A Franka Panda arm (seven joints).
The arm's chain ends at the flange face. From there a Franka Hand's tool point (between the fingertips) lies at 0.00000 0.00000 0.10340 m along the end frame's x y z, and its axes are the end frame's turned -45 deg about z.
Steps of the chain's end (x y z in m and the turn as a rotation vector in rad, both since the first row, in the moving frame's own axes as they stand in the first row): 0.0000 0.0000 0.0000 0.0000 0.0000 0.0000; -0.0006 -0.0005 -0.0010 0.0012 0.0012 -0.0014; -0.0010 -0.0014 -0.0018 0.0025 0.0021 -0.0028; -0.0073 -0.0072 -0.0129 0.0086 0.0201 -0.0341; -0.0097 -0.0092 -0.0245 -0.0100 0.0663 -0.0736; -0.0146 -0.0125 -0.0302 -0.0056 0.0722 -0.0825; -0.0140 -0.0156 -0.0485 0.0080 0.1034 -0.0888; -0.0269 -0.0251 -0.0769 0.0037 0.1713 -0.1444
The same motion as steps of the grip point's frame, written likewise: 0.0000 0.0000 0.0000 0.0000 0.0000 0.0000; 0.0001 -0.0008 -0.0010 0.0000 0.0017 -0.0014; 0.0006 -0.0017 -0.0018 0.0003 0.0033 -0.0028; 0.0020 -0.0094 -0.0129 -0.0081 0.0203 -0.0341; 0.0040 -0.0079 -0.0247 -0.0540 0.0398 -0.0736; 0.0036 -0.0137 -0.0305 -0.0550 0.0471 -0.0825; 0.0096 -0.0143 -0.0491 -0.0675 0.0788 -0.0888; 0.0123 -0.0255 -0.0784 -0.1185 0.1237 -0.1444
